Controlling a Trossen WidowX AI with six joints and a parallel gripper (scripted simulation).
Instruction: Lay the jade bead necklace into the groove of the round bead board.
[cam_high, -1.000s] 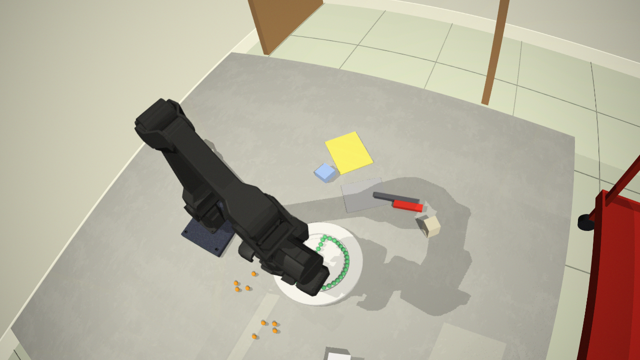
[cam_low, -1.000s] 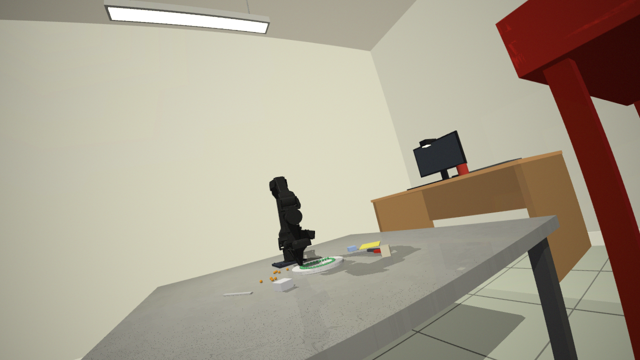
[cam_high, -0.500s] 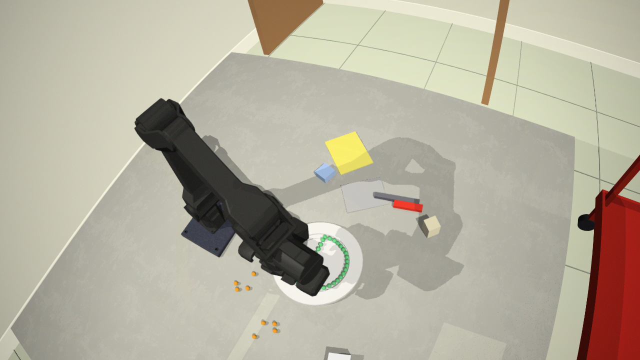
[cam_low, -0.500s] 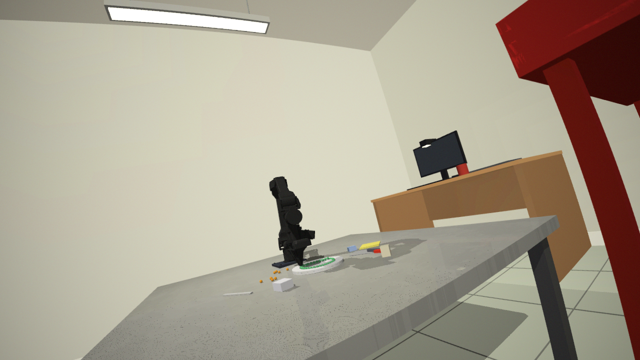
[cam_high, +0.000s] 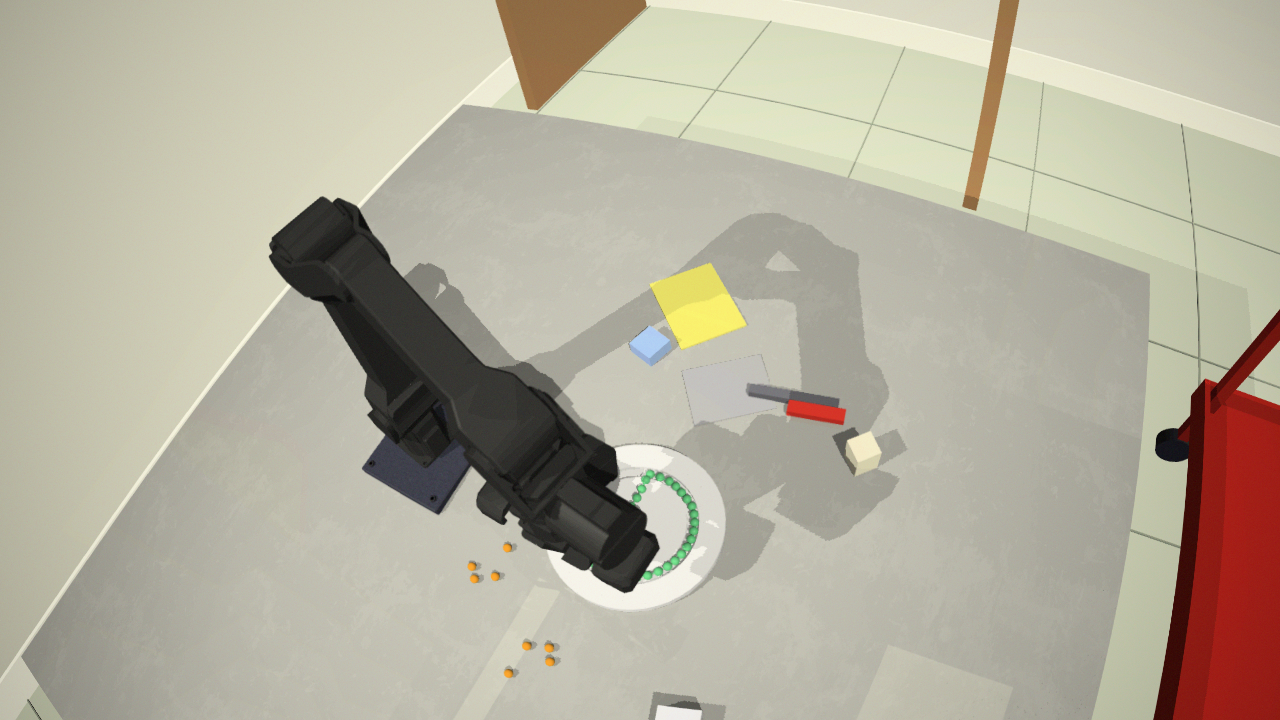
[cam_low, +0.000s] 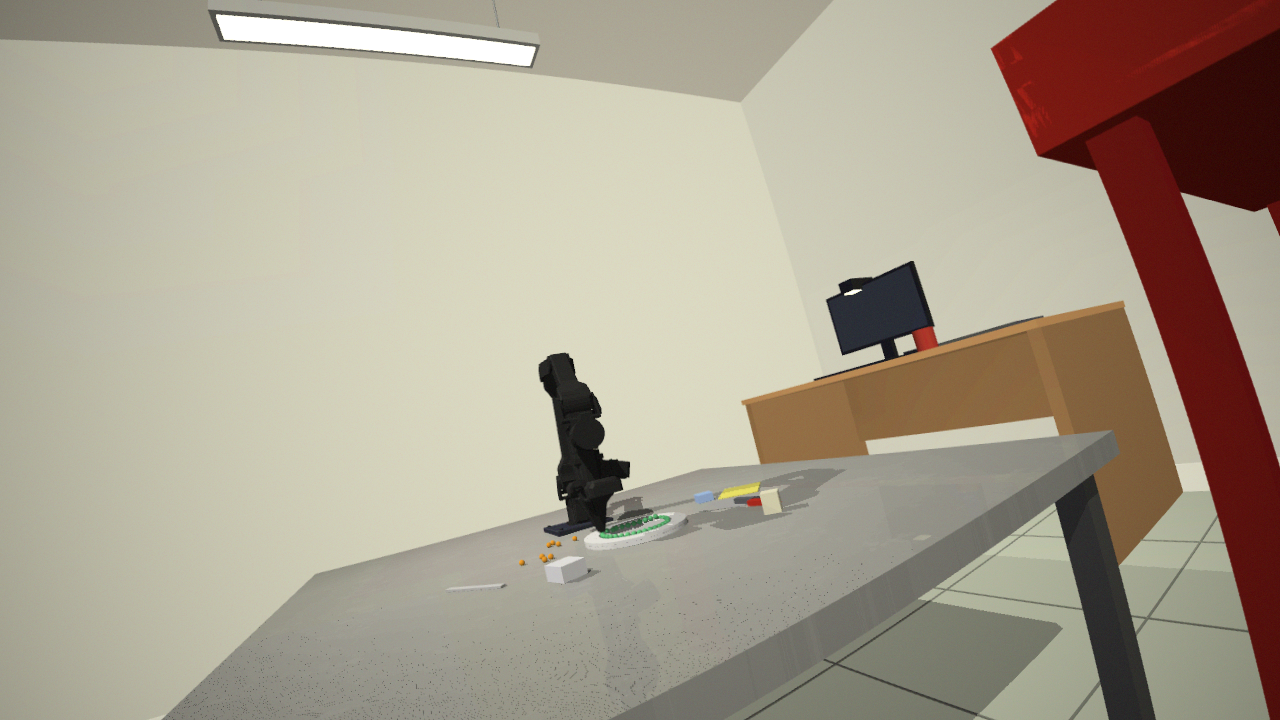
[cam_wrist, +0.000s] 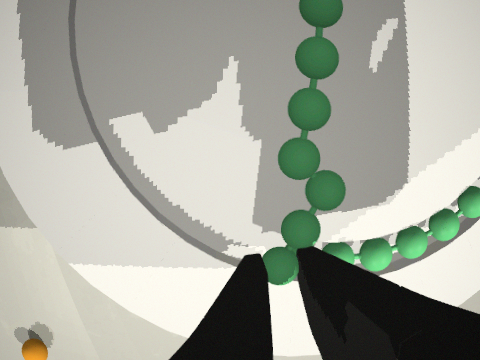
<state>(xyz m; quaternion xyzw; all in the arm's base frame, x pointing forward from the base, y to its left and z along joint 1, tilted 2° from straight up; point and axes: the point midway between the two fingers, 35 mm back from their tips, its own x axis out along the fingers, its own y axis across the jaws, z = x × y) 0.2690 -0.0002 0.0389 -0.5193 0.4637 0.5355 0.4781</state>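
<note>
My gripper tip is now 60 mm to the right of the inner disc, 20 mm short of it and 10 mm above it. The rest, counted from my gripper tip: grey rod: 240 mm to the right, 110 mm ahead, 20 mm below; then grey sheet: 270 mm to the left, 20 mm below; then bead board: 60 mm to the left, 20 mm ahead, 10 mm below.
</note>
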